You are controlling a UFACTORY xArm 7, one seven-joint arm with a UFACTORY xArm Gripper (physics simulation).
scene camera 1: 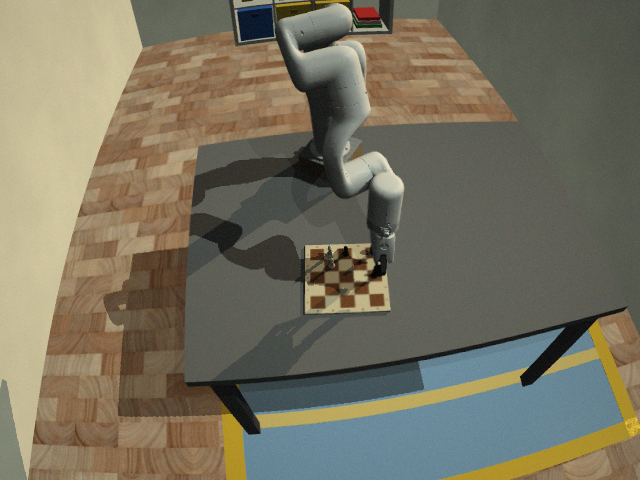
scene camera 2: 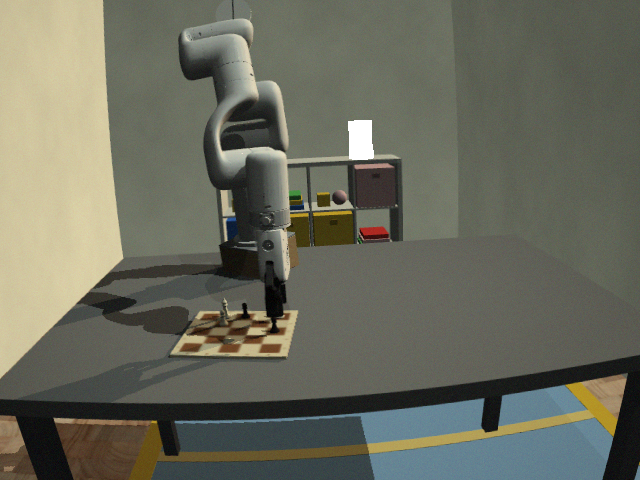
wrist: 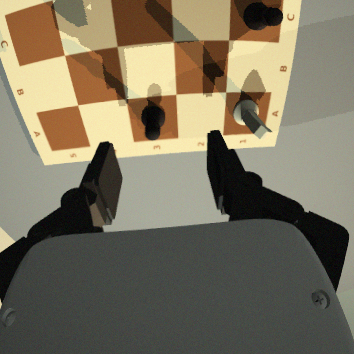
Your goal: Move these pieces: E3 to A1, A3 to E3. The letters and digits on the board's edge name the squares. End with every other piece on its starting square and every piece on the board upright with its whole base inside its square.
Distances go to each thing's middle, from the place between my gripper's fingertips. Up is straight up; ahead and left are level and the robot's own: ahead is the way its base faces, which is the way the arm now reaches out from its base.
Labels:
The chessboard point(scene camera 1: 348, 288) is 1 cm behind my hand, 8 cm to the right of it and 5 cm below it.

